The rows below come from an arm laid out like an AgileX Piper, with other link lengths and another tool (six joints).
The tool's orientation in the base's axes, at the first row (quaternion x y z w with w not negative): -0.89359, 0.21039, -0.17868, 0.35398
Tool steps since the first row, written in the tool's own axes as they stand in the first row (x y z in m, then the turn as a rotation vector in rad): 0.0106, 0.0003, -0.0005, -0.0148, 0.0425, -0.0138; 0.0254, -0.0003, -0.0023, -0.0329, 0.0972, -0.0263; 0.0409, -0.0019, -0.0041, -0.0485, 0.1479, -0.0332; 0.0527, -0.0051, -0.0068, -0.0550, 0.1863, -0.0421
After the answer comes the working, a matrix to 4 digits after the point.
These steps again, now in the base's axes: 0.0087, -0.0058, 0.0019, -0.0296, -0.0283, -0.0231; 0.0205, -0.0138, 0.0061, -0.0645, -0.0624, -0.0564; 0.0332, -0.0216, 0.0111, -0.0936, -0.0919, -0.0902; 0.0428, -0.0269, 0.0173, -0.1128, -0.1190, -0.1124
The tool's axes in the first row as the columns of a matrix, in the base's axes (rounded; the answer above uses it unrounded):
0.8476, -0.2495, 0.4683
-0.5025, -0.6609, 0.5574
0.1704, -0.7078, -0.6855

